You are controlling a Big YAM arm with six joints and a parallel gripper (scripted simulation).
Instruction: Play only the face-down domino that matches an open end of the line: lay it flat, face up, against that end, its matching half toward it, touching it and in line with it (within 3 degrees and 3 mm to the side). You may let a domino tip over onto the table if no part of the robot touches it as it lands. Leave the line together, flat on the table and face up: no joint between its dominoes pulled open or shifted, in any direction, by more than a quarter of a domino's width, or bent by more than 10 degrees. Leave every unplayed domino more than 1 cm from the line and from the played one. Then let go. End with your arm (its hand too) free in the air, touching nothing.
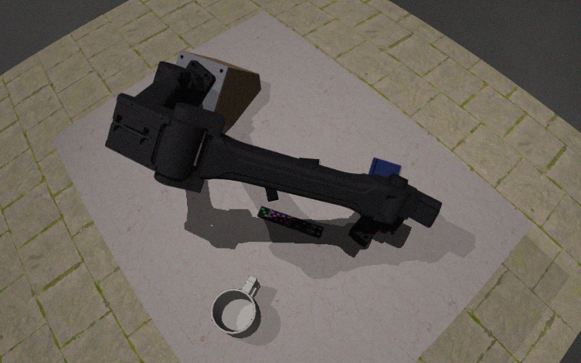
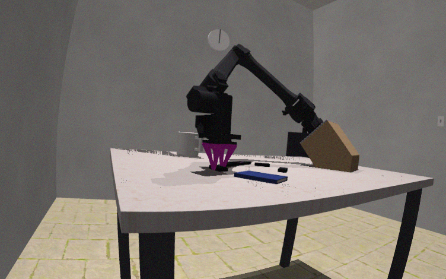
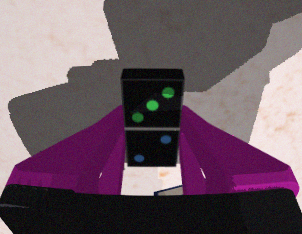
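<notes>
Right now my hand is 6 cm past the blue book, 11 cm to the right of it and 1 cm above it. Also, from my hand: domino (right at my hand); then mug (9 cm behind, 37 cm to the right, 3 cm above).
</notes>
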